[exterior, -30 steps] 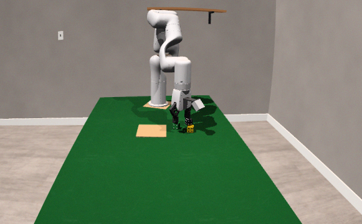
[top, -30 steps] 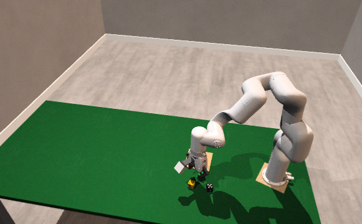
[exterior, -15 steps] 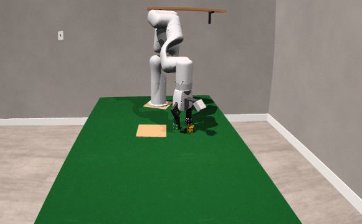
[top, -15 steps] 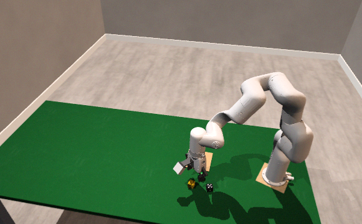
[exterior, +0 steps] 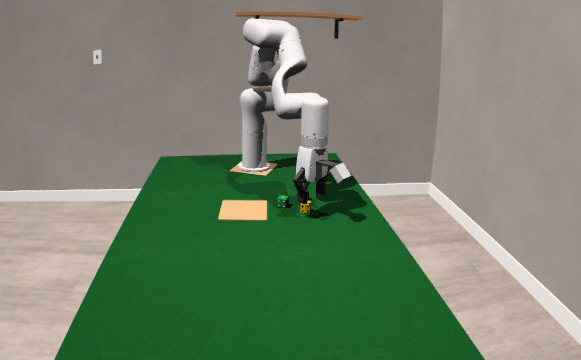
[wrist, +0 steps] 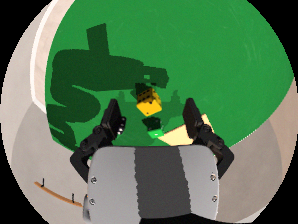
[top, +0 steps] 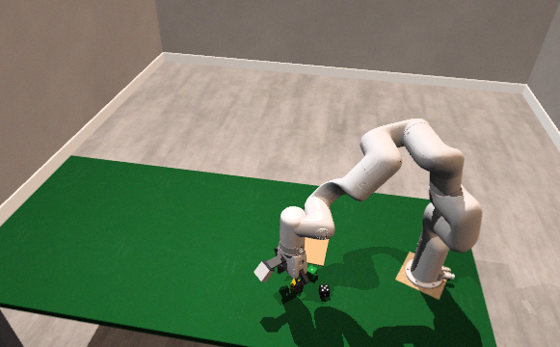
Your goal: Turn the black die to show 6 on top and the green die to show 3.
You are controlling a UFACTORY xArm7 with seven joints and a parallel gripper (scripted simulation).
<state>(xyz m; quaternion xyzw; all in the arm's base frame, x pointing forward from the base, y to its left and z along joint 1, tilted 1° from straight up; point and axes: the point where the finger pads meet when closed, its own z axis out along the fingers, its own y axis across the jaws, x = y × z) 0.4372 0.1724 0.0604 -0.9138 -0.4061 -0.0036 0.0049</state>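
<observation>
Now: the yellow die 4 cm below my hand, 2 cm behind it and 1 cm to the right of it. Also, from my hand: green die (8 cm to the right, 6 cm behind, 4 cm below); tan mat (20 cm to the right, 6 cm below, 3 cm behind); black die (11 cm behind, 4 cm below, 1 cm to the right).
</observation>
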